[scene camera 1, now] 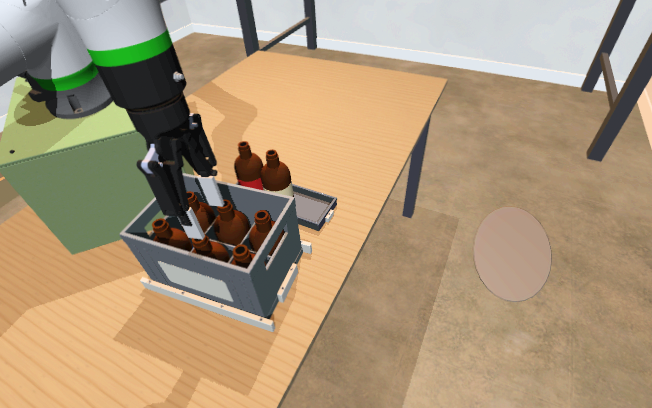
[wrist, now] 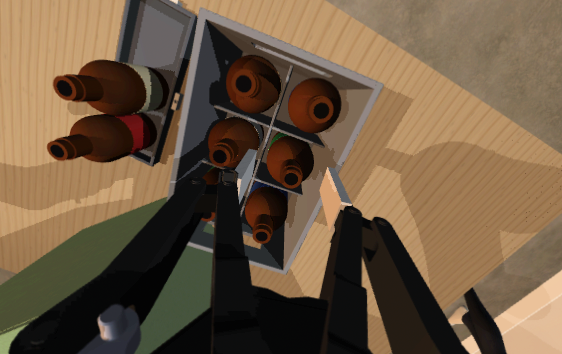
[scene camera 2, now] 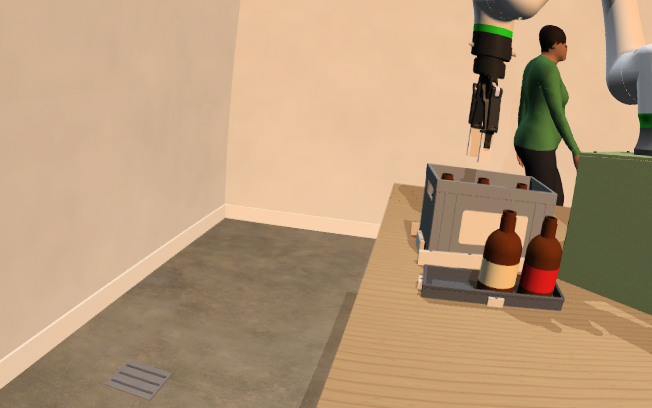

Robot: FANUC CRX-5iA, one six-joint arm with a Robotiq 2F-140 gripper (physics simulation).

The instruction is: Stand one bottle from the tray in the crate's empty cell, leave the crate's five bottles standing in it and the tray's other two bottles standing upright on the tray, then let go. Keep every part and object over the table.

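Frame: origin at the arm's base, x ahead, y right, z down, level; centimetres.
Where they show: gripper, fingertip midpoint: (scene camera 1: 207, 219) (wrist: 289, 171) (scene camera 2: 477, 159); arm's base, origin of the base link: (scene camera 1: 84, 97).
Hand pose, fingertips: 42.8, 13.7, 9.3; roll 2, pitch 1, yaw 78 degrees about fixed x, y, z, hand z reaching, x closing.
Each offset is from my fingertips to the top centre of the thing, as dx, dy, dz. "*": to the spot under its first point. Level surfaces: height alone.
The grey crate {-3.2, -3.1, +3.1} (scene camera 1: 240, 286) (scene camera 2: 447, 220) (wrist: 300, 51) holds brown bottles in all six cells. A green-labelled bottle {-2.4, +1.3, +4.2} (scene camera 1: 209, 247) (wrist: 291, 159) stands in the middle cell of the row away from the tray. Its base is hidden. One corner bottle is mostly hidden behind a finger in the wrist view. My gripper (scene camera 1: 207, 220) (scene camera 2: 474, 157) (wrist: 289, 171) is partly open and empty, its fingertips above the crate's rim and apart from the bottles. A cream-labelled bottle {-3.5, -26.3, +4.6} (scene camera 1: 276, 175) (scene camera 2: 501, 250) (wrist: 115, 87) and a red-labelled bottle {-11.8, -26.9, +4.6} (scene camera 1: 248, 170) (scene camera 2: 543, 255) (wrist: 97, 137) stand upright on the tray {-3.1, -26.4, +18.0} (scene camera 1: 312, 207) (scene camera 2: 530, 304) (wrist: 160, 30).
Pale strips {* -0.3, +6.7, +17.6} (scene camera 1: 210, 303) lie on the table {dz +20.6} (scene camera 1: 325, 110) (scene camera 2: 425, 360) along the crate's foot. The green robot base (scene camera 1: 100, 195) (scene camera 2: 610, 220) stands beside the crate. A person in green (scene camera 2: 542, 105) stands beyond the table. The table's long edge runs close past crate and tray.
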